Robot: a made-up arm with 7 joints.
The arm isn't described. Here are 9 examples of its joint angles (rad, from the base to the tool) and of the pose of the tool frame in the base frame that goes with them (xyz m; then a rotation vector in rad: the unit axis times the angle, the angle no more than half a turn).
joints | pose
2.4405 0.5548 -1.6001 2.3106 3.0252 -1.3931 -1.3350 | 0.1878 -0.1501 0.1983 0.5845 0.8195 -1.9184
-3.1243 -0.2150 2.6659 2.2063 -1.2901 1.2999 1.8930 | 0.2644 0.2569 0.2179 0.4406 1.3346 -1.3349
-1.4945 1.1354 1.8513 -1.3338 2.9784 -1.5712 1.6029 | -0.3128 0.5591 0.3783 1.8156 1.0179 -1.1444
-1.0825 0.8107 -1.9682 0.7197 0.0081 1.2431 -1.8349 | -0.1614 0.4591 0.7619 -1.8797 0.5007 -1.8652
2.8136 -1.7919 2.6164 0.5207 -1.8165 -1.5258 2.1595 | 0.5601 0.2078 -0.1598 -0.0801 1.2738 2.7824
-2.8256 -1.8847 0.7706 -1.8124 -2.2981 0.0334 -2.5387 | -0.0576 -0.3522 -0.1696 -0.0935 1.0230 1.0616
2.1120 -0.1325 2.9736 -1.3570 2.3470 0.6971 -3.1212 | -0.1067 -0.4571 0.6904 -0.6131 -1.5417 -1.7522
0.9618 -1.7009 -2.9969 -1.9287 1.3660 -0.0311 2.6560 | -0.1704 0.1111 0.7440 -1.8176 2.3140 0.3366
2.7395 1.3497 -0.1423 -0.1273 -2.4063 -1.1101 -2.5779 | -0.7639 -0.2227 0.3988 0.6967 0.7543 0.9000
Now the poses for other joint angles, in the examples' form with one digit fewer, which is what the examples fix.
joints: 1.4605 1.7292 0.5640 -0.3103 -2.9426 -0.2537 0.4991
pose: 0.140 -0.843 0.246 -1.461 -0.309 -0.173
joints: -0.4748 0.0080 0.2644 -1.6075 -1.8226 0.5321 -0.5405
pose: -0.521 -0.072 0.542 0.769 1.207 0.425
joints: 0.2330 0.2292 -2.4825 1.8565 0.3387 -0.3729 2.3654
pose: -0.280 0.387 0.552 2.012 -0.221 1.205
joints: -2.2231 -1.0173 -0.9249 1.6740 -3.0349 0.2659 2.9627
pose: -0.288 -0.312 0.694 0.547 2.222 0.764
